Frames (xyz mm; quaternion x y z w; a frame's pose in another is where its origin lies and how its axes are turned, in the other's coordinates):
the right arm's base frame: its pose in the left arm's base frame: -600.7 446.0 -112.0 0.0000 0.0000 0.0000 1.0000
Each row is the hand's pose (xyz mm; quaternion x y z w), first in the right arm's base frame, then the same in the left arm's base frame.
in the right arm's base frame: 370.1 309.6 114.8 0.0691 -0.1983 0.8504 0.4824
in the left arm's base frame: -230.6 755.6 2.8 0.0691 -0.1983 0.8504 0.4824
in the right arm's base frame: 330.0 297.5 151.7 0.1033 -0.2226 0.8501 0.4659
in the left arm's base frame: -270.7 743.5 39.7 0.1033 -0.2226 0.8501 0.4659
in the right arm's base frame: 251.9 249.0 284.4 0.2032 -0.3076 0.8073 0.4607
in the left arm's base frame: -348.8 695.0 172.4 0.2032 -0.3076 0.8073 0.4607
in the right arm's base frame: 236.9 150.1 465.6 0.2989 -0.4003 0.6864 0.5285
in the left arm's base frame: -363.8 596.1 353.6 0.2989 -0.4003 0.6864 0.5285
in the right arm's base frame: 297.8 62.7 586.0 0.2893 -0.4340 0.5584 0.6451
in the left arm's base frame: -302.9 508.7 474.0 0.2893 -0.4340 0.5584 0.6451
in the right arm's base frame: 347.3 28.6 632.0 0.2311 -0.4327 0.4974 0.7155
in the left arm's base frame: -253.4 474.6 520.0 0.2311 -0.4327 0.4974 0.7155
